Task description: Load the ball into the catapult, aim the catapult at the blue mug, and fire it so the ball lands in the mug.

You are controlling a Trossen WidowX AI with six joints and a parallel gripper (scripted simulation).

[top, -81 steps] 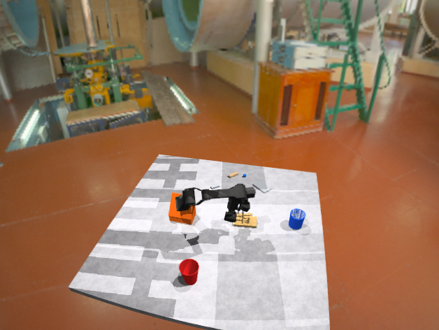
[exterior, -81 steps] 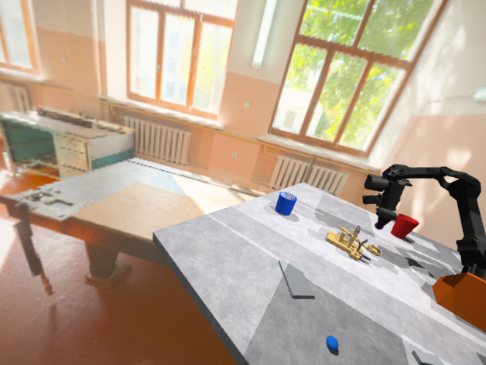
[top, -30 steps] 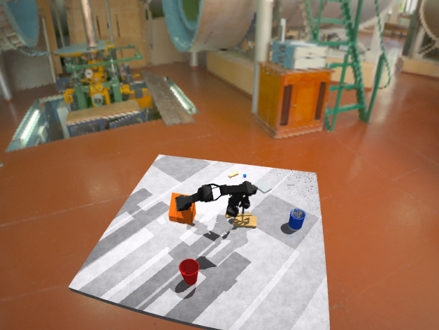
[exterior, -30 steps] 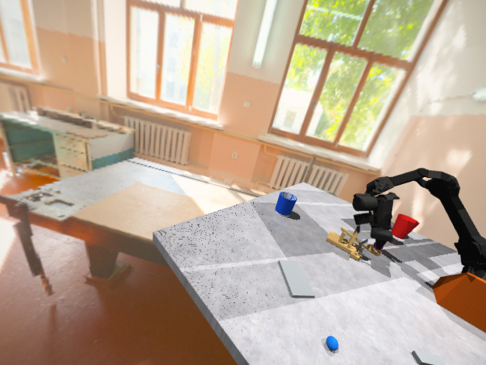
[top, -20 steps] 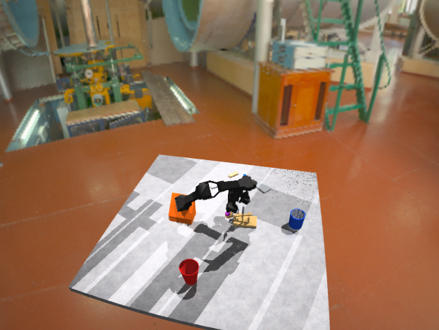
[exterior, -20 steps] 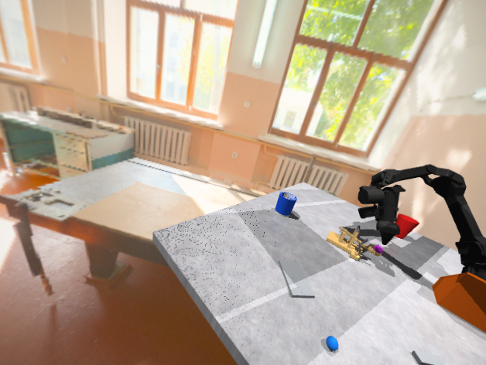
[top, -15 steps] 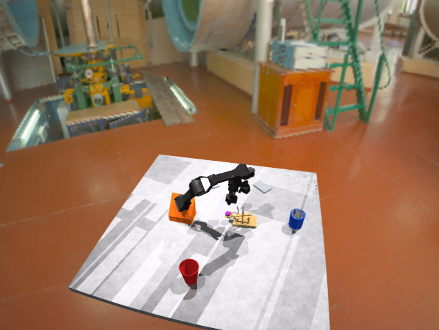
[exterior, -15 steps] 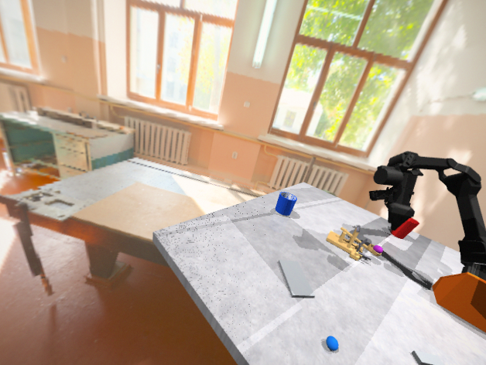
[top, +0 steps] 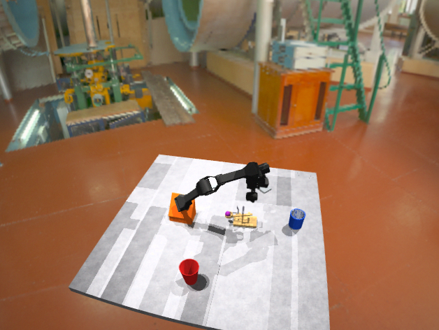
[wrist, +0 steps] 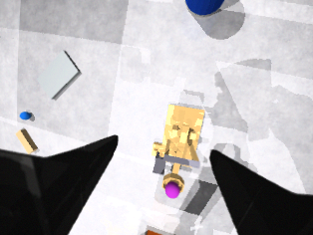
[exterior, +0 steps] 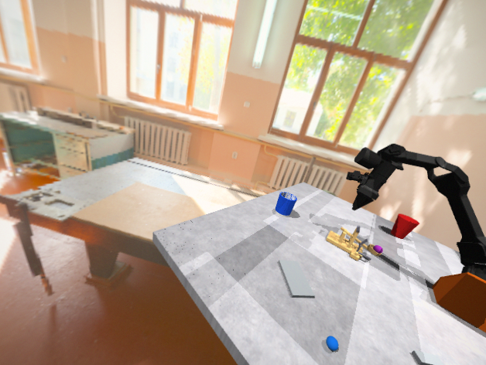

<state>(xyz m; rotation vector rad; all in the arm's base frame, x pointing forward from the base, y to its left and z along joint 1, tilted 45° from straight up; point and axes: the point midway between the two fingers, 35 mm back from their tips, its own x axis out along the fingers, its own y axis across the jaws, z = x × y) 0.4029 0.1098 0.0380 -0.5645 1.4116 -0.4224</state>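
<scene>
The purple ball is 140 mm behind my gripper tip, 130 mm below it and 40 mm to the right of it. Round my gripper tip: blue mug 270 mm ahead, 160 mm below, 10 mm to the right; then grey flat plate 330 mm to the left, 180 mm below, 40 mm ahead; then wooden catapult 140 mm below, 70 mm behind, 20 mm to the right.
</scene>
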